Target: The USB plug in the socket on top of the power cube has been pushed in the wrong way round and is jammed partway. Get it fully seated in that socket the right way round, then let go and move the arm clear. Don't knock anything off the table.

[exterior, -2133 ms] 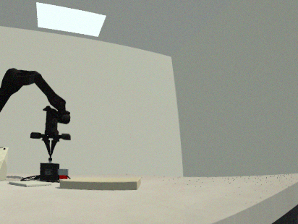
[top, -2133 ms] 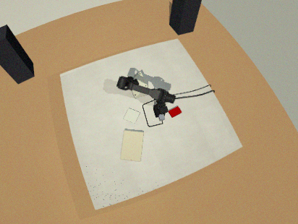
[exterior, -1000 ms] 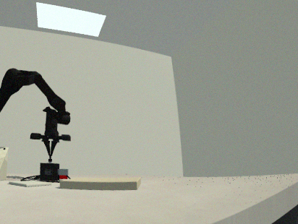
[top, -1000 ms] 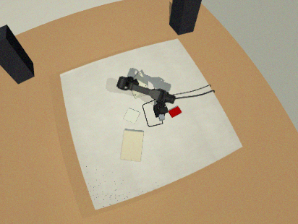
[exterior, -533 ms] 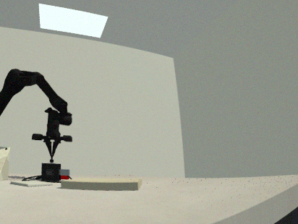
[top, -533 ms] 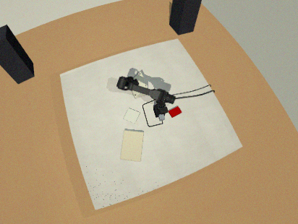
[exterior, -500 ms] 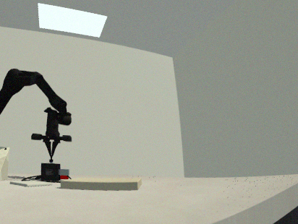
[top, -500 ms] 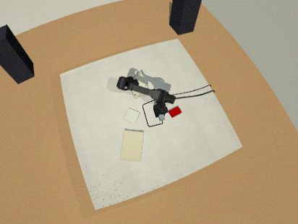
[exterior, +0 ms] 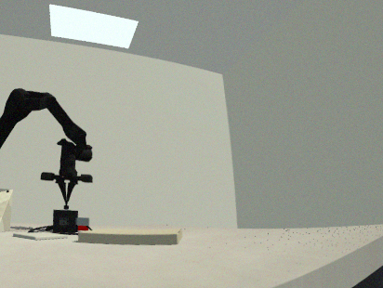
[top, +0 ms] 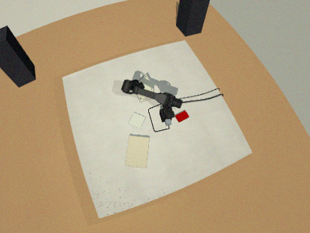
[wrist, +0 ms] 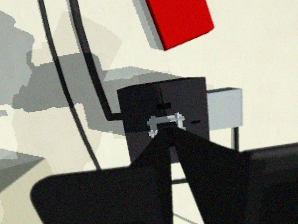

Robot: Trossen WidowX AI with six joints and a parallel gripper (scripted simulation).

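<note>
The silver USB plug is 20 mm below my gripper tip. From my gripper tip the other things lie so: tan slab: 310 mm to the right, 170 mm ahead, 100 mm below; red block: 120 mm to the left, 100 mm below, 50 mm ahead; white square pad: 220 mm to the right, 100 mm below, 60 mm behind.
</note>
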